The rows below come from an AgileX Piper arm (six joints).
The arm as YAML. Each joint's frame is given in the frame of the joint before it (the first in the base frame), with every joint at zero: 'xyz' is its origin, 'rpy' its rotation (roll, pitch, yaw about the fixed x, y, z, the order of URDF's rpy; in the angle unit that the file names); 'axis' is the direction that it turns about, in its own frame. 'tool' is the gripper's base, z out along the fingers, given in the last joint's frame.
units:
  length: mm
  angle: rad
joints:
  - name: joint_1
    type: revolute
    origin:
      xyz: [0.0, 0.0, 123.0]
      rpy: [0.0, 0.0, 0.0]
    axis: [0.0, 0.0, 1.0]
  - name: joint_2
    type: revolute
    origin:
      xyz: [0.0, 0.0, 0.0]
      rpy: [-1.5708, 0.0, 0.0]
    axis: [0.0, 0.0, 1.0]
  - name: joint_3
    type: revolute
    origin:
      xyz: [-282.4, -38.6, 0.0]
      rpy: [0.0, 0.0, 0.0]
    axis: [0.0, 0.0, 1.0]
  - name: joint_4
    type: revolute
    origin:
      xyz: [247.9, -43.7, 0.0]
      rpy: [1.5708, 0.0, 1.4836]
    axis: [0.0, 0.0, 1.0]
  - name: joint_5
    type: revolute
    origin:
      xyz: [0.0, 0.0, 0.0]
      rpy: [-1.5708, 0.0, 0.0]
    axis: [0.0, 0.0, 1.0]
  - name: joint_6
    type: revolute
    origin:
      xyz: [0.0, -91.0, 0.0]
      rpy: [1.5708, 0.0, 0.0]
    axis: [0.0, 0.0, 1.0]
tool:
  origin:
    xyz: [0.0, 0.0, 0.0]
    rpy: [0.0, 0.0, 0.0]
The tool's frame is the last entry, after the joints.
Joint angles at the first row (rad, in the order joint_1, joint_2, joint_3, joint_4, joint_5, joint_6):
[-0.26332 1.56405 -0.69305 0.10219 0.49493 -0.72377]
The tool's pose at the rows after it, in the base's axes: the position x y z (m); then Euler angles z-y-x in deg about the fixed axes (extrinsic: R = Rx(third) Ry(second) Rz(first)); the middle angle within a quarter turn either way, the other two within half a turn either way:
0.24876, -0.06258, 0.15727, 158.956, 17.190, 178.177
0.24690, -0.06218, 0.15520, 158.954, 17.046, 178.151
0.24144, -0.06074, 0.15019, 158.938, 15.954, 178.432
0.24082, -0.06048, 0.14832, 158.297, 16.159, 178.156
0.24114, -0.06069, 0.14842, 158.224, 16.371, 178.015
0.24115, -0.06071, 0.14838, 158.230, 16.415, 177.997
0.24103, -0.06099, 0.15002, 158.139, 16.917, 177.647
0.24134, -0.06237, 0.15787, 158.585, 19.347, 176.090
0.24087, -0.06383, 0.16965, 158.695, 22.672, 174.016
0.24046, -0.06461, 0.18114, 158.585, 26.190, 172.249
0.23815, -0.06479, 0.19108, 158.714, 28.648, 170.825
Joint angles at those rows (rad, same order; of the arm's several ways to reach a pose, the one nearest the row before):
[-0.26334 1.56406 -0.69305 0.10109 0.49112 -0.71750]
[-0.26334 1.56404 -0.68260 0.10036 0.48296 -0.71752]
[-0.26333 1.56406 -0.65885 0.10034 0.47882 -0.71747]
[-0.26148 1.56631 -0.65097 0.09426 0.46368 -0.72325]
[-0.26148 1.56630 -0.65096 0.09207 0.45939 -0.72324]
[-0.26152 1.56630 -0.65062 0.09209 0.45824 -0.72330]
[-0.26149 1.55939 -0.64983 0.08510 0.45413 -0.72010]
[-0.26148 1.52977 -0.64982 0.05576 0.43517 -0.69338]
[-0.26150 1.48518 -0.64983 0.01674 0.41420 -0.66823]
[-0.26147 1.44289 -0.64984 -0.00741 0.38962 -0.66057]
[-0.26149 1.40273 -0.64820 -0.03021 0.38078 -0.64892]

